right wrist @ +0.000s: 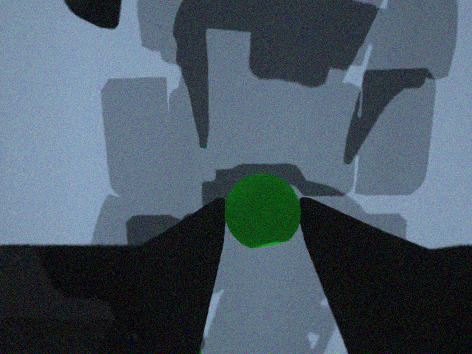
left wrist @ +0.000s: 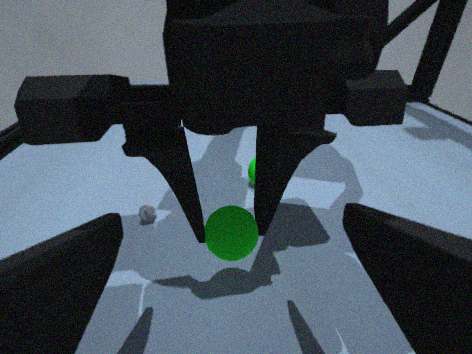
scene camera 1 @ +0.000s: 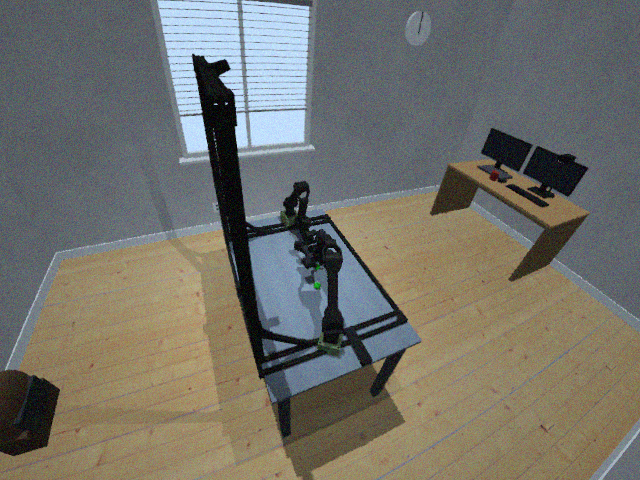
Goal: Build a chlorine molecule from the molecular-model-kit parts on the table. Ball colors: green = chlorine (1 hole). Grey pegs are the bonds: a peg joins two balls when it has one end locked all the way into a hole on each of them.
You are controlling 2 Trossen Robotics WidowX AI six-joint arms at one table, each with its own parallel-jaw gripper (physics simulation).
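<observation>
My right gripper point(scene camera 1: 317, 265) point(left wrist: 231, 236) point(right wrist: 261, 206) is shut on a green ball point(left wrist: 231, 225) point(right wrist: 262, 220), held above the table; its hole does not show. My left gripper point(left wrist: 234, 218) is open and empty, its fingers wide on both sides of the left wrist view, with the held ball showing beyond them. A second green ball point(scene camera 1: 317, 285) point(left wrist: 252, 171) lies on the table behind the right gripper, partly hidden by a finger in the left wrist view. A small grey peg point(left wrist: 147, 214) is on the table at the left of the left wrist view.
The two arms' wrists are close together over the middle of the table point(scene camera 1: 279, 273). Black rails and a tall black camera post point(scene camera 1: 227, 186) stand along the table's edges. A dark arm part point(right wrist: 97, 10) shows at the top left of the right wrist view.
</observation>
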